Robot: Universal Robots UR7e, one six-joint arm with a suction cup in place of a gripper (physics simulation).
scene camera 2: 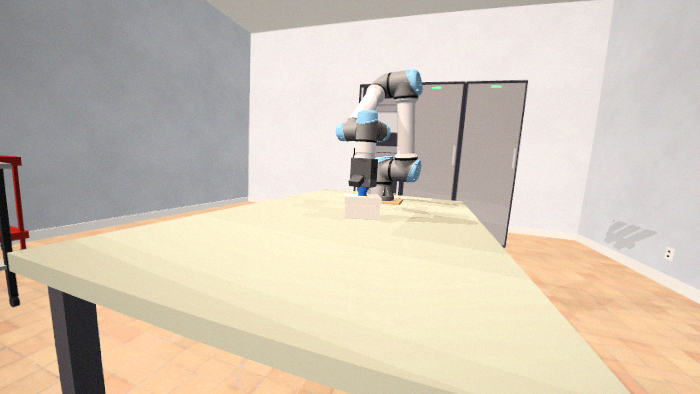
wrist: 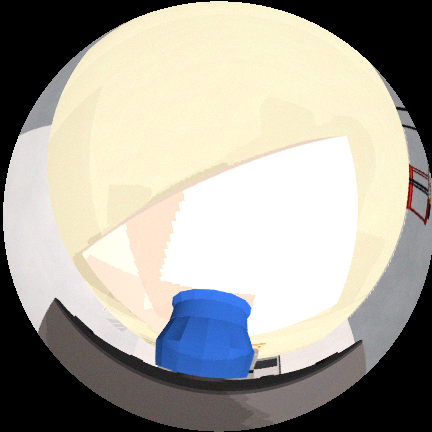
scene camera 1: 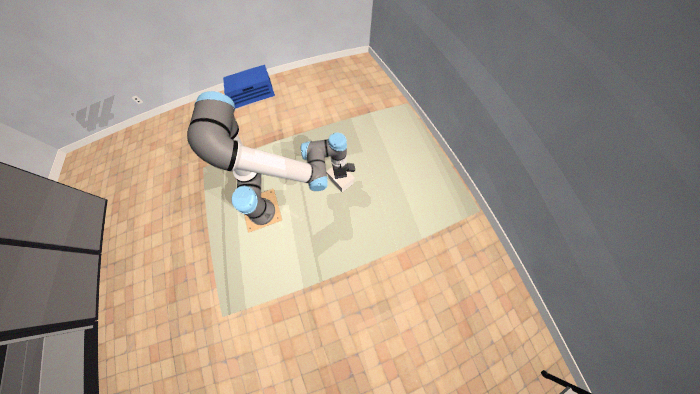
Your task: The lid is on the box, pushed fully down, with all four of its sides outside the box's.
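Where they show: hand, tool point: (scene camera 2: 362, 198) (wrist: 213, 290); arm's base, link origin: (scene camera 1: 262, 211).
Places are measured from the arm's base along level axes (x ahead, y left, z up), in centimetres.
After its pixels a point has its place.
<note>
The white lid (scene camera 1: 347, 183) {z 5.8, x 49.7, y 3.5 cm} (scene camera 2: 362, 200) {z 5.9, x 51.1, y 11.0 cm} (wrist: 280, 225) lies over the white box (scene camera 2: 362, 212) {z 1.6, x 50.7, y 11.2 cm}, which stands on the table. In scene camera 2 the lid's rim meets the box's front wall with no visible gap, and it looks level. The lid's rim reaches slightly past the box at the right. The far sides are hidden, so I cannot tell whether all four lid sides are outside the box's. My gripper, a blue suction cup (scene camera 2: 362, 192) (wrist: 211, 300), touches the lid's top and holds it. In scene camera 1 the cup is hidden by the dark wrist body.
The pale table (scene camera 1: 400, 175) {z -0.8, x 82.6, y 4.8 cm} (scene camera 2: 300, 280) {z -0.8, x 101.7, y 22.2 cm} carries the arm's wooden base plate (scene camera 1: 252, 227) {z -0.2, x -6.4, y -7.7 cm} (scene camera 2: 396, 201) {z 0.3, x 3.0, y 10.2 cm}. A blue cabinet (scene camera 1: 249, 82) stands on the floor by the wall. A red-framed cart (scene camera 2: 18, 200) stands beyond the table at the left in scene camera 2.
</note>
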